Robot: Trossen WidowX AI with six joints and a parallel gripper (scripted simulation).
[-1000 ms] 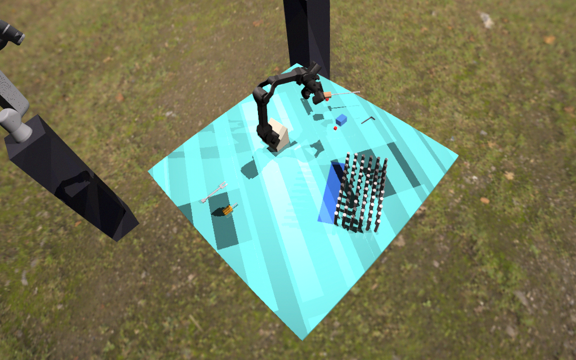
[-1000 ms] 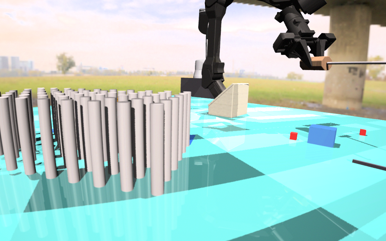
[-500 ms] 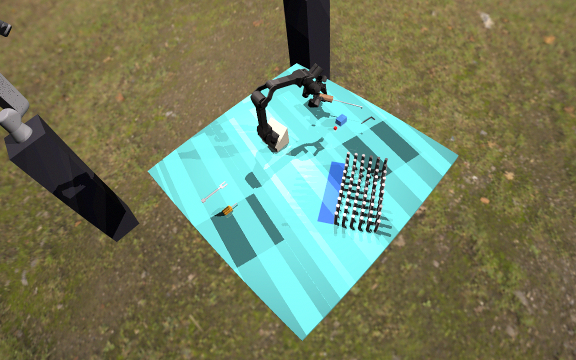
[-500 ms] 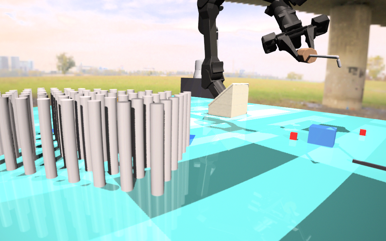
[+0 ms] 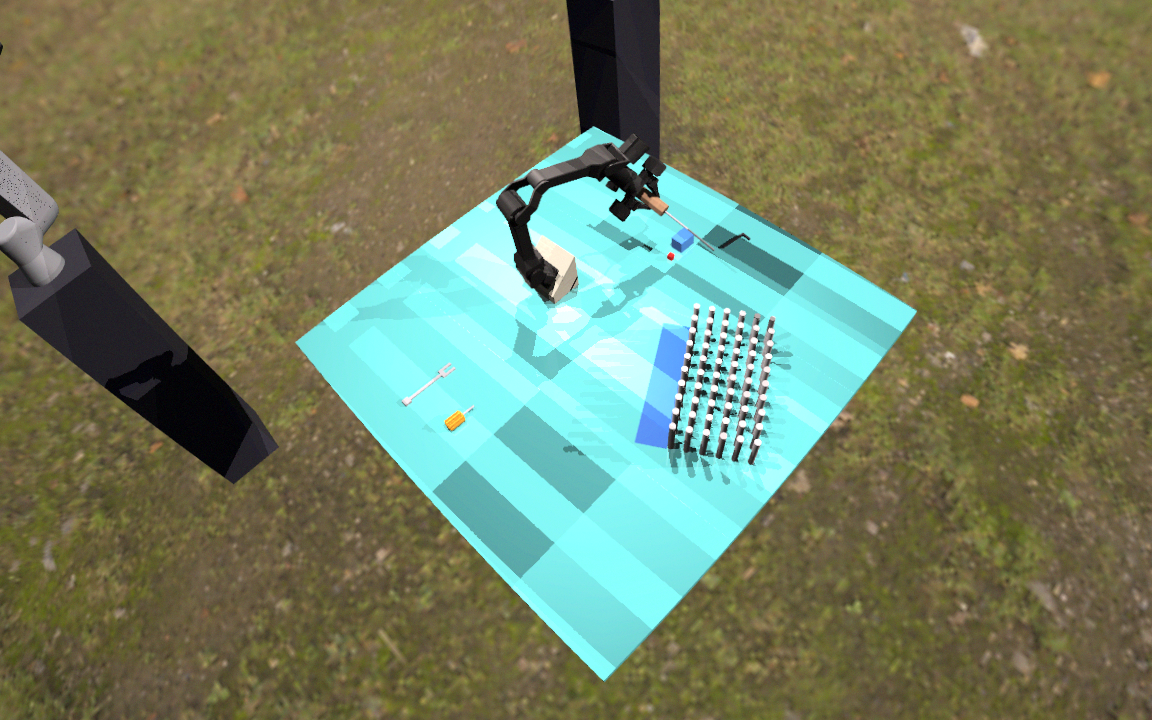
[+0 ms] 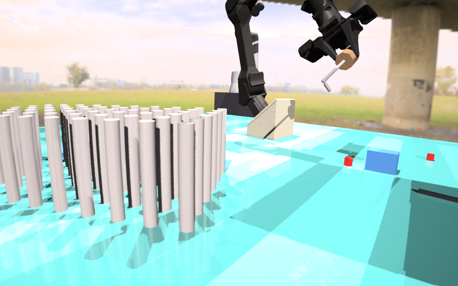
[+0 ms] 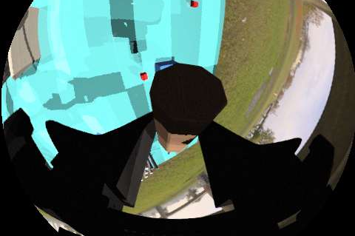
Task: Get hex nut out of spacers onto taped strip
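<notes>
Now: gripper tip 100 mm short of the wooden-handled hook tool, 10 mm to the right of it and 30 mm above it. The rest, counted from my gripper tip: dark hex key: 150 mm ahead, 230 mm to the left, 210 mm below; then blue cube: 30 mm ahead, 90 mm to the left, 200 mm below; then blue taped strip: 310 mm ahead, 310 mm to the right, 220 mm below.
</notes>
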